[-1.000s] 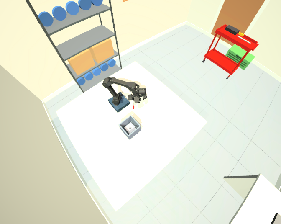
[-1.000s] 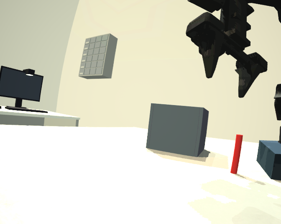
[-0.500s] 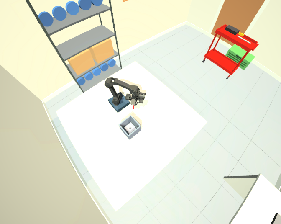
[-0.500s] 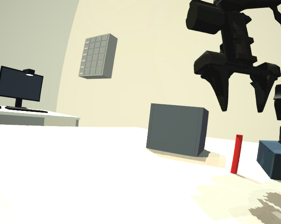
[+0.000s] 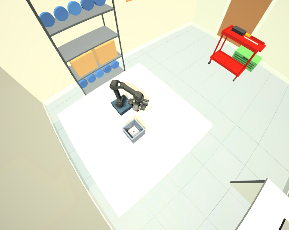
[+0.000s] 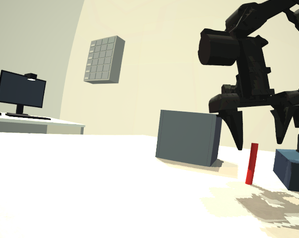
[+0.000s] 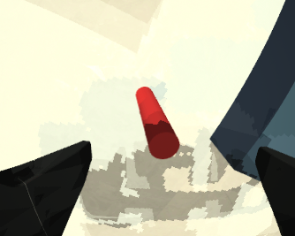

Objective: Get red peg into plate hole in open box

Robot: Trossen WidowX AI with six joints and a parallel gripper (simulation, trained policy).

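Now: gripper tip 10 mm short of the red peg, 10 mm to the left of it and 30 mm above it.
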